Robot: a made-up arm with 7 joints. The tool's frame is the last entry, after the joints. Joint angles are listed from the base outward. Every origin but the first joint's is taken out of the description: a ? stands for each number. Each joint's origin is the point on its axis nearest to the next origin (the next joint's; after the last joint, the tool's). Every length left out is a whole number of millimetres.
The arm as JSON. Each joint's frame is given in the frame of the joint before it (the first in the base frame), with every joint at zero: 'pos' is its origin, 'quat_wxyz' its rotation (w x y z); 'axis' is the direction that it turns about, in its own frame. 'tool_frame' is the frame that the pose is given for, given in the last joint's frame.
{
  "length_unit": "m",
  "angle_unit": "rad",
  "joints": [
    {
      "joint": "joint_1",
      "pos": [
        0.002,
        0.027,
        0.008
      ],
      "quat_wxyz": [
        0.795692,
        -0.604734,
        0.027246,
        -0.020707
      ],
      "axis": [
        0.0,
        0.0,
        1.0
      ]
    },
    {
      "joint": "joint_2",
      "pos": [
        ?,
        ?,
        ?
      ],
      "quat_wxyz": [
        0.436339,
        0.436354,
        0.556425,
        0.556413
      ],
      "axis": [
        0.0,
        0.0,
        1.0
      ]
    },
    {
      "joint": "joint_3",
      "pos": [
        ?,
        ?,
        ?
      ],
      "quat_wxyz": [
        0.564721,
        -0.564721,
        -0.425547,
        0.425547
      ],
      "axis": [
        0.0,
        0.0,
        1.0
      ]
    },
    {
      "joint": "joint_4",
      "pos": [
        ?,
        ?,
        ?
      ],
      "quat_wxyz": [
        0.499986,
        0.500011,
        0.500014,
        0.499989
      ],
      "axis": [
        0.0,
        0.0,
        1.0
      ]
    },
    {
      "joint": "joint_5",
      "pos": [
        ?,
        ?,
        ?
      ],
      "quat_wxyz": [
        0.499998,
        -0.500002,
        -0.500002,
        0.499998
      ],
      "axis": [
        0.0,
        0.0,
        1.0
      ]
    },
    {
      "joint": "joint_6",
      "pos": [
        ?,
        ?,
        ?
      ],
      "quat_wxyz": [
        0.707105,
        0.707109,
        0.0,
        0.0
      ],
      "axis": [
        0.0,
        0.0,
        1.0
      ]
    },
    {
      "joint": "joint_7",
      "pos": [
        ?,
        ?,
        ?
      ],
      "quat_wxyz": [
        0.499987,
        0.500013,
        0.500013,
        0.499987
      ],
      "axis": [
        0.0,
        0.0,
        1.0
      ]
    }
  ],
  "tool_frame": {
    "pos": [
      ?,
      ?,
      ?
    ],
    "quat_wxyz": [
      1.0,
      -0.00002,
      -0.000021,
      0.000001
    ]
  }
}
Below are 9 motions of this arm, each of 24 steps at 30 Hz.
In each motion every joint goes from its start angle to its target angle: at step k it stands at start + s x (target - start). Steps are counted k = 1, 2, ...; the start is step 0. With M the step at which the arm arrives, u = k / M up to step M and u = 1 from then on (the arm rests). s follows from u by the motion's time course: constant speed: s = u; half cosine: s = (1 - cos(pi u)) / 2; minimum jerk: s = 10 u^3 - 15 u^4 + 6 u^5.
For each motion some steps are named. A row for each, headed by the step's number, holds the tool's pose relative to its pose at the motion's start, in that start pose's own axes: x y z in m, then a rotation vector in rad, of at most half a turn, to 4 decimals.
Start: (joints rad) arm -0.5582 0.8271 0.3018 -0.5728 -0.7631 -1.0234 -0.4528
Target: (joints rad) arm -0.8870 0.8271 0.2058 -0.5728 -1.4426 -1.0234 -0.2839
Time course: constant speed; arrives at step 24
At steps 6, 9, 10, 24:
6: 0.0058 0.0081 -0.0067 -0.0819 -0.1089 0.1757
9: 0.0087 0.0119 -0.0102 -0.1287 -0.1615 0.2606
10: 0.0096 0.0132 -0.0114 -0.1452 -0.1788 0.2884
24: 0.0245 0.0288 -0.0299 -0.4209 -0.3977 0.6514

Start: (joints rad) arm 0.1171 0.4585 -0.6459 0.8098 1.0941 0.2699 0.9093
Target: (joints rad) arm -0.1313 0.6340 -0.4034 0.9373 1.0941 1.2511 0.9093
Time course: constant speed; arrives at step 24
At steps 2, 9, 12, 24:
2: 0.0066 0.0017 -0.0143 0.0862 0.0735 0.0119
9: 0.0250 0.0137 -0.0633 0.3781 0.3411 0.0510
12: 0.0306 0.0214 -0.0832 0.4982 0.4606 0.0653
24: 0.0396 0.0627 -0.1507 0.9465 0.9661 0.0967

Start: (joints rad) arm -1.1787 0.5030 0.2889 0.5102 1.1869 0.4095 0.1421
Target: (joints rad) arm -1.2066 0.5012 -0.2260 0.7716 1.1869 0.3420 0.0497
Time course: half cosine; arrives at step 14
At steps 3, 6, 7, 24:
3: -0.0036 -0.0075 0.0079 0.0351 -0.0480 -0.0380
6: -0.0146 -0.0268 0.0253 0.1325 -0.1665 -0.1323
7: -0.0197 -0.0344 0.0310 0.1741 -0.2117 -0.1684
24: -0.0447 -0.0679 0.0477 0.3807 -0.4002 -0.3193

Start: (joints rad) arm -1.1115 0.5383 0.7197 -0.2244 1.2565 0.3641 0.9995
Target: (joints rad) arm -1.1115 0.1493 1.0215 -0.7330 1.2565 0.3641 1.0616
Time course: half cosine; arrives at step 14
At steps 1, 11, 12, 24:
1: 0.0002 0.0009 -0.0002 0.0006 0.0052 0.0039
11: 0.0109 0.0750 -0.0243 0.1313 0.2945 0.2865
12: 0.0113 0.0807 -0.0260 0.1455 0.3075 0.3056
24: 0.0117 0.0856 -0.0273 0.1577 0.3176 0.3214

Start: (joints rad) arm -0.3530 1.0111 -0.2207 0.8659 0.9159 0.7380 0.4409
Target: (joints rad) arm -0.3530 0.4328 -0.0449 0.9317 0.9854 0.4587 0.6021
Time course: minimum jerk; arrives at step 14
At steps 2, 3, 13, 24:
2: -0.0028 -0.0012 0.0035 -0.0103 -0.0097 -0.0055
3: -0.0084 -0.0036 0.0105 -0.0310 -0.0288 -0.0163
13: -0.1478 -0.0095 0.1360 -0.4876 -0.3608 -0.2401
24: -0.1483 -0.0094 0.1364 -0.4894 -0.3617 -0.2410

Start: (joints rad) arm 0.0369 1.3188 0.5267 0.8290 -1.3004 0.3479 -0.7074
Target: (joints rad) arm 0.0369 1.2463 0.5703 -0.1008 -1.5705 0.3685 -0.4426
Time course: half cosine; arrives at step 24
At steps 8, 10, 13, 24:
8: 0.0246 -0.0370 0.0069 0.0233 -0.0393 -0.1677
10: 0.0332 -0.0569 0.0094 0.0322 -0.0552 -0.2494
13: 0.0425 -0.0908 0.0123 0.0443 -0.0760 -0.3818
24: 0.0410 -0.1699 0.0122 0.0674 -0.0980 -0.6789

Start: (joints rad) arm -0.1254 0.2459 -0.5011 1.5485 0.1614 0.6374 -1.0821
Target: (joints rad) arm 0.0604 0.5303 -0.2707 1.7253 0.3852 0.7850 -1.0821
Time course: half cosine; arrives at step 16
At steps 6, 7, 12, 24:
6: 0.0003 0.0241 -0.0480 -0.1823 0.0793 0.0171
7: 0.0000 0.0300 -0.0630 -0.2369 0.1040 0.0213
12: -0.0044 0.0490 -0.1360 -0.4939 0.2260 0.0350
24: -0.0070 0.0520 -0.1596 -0.5751 0.2663 0.0372

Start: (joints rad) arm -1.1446 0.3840 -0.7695 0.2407 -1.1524 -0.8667 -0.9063
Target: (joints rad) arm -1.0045 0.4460 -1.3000 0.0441 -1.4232 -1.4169 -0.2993
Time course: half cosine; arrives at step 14
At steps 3, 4, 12, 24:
3: -0.0025 -0.0105 -0.0037 -0.0173 -0.0328 0.0654
4: -0.0047 -0.0183 -0.0062 -0.0320 -0.0555 0.1156
12: -0.0337 -0.0981 -0.0179 -0.2302 -0.2001 0.7129
24: -0.0360 -0.1035 -0.0178 -0.2445 -0.2034 0.7582

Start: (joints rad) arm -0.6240 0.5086 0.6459 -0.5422 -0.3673 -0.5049 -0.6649
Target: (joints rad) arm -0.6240 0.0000 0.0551 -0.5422 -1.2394 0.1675 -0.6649
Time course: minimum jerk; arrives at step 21
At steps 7, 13, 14, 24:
7: -0.0001 -0.0305 -0.0174 -0.3759 -0.0157 0.1109
13: 0.0226 -0.1217 -0.0319 -1.2947 -0.1566 0.2492
14: 0.0290 -0.1355 -0.0295 -1.4297 -0.1948 0.2513
24: 0.0502 -0.1711 -0.0160 -1.7964 -0.3321 0.2270

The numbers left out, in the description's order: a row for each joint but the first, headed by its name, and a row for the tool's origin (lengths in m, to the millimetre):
joint_2: -0.003 0.01 0.0
joint_3: 0.196 -0.049 0.0
joint_4: 0.002 -0.017 0.0
joint_5: -0.151 -0.012 0.0
joint_6: 0.0 0.0 0.0
joint_7: 0.0 0.053 0.0
tool: 0.0 0.0 0.0

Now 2 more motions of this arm.
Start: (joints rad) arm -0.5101 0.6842 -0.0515 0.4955 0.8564 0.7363 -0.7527
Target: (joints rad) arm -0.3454 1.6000 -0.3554 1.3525 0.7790 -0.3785 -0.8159
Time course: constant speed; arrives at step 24
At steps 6, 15, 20, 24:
6: 0.0165 0.0279 -0.0609 0.2442 0.1464 -0.0316
15: -0.0029 0.0781 -0.1682 0.4928 0.3935 -0.1694
20: -0.0415 0.1076 -0.2255 0.5589 0.5322 -0.2688
24: -0.0864 0.1297 -0.2646 0.5742 0.6378 -0.3473

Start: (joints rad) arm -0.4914 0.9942 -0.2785 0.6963 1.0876 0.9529 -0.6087
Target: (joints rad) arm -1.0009 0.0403 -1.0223 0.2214 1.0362 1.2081 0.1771
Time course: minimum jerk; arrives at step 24
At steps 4, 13, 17, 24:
4: -0.0093 -0.0024 0.0129 -0.0015 -0.0440 0.0285
13: -0.2226 -0.0087 0.1428 -0.2256 -0.7548 0.5184
17: -0.3515 -0.0065 0.1404 -0.4693 -1.1097 0.7672
24: -0.4194 -0.0095 0.1179 -0.6407 -1.3052 0.8958

